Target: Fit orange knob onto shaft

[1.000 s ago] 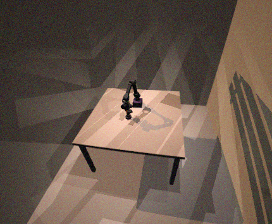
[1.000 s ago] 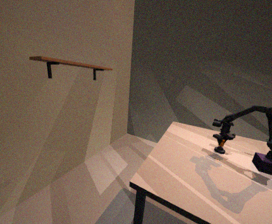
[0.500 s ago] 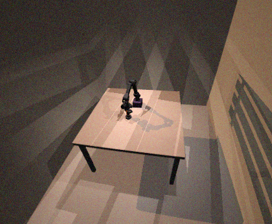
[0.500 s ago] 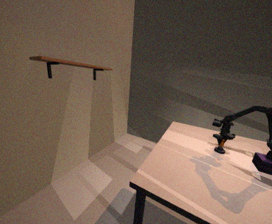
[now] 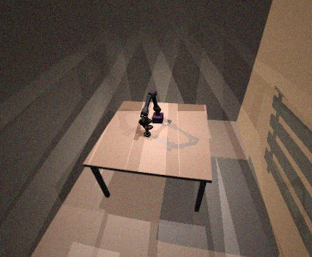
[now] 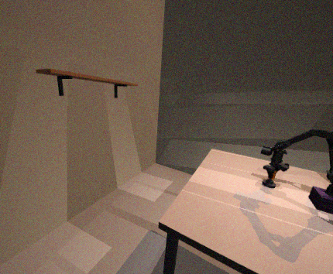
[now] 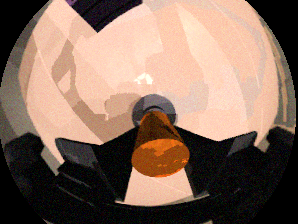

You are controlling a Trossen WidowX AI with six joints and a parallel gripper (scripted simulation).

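Now: the orange knob 3 cm above my gripper tip. The rest, counted from my gripper tip: round dark pedestal 4 cm below.
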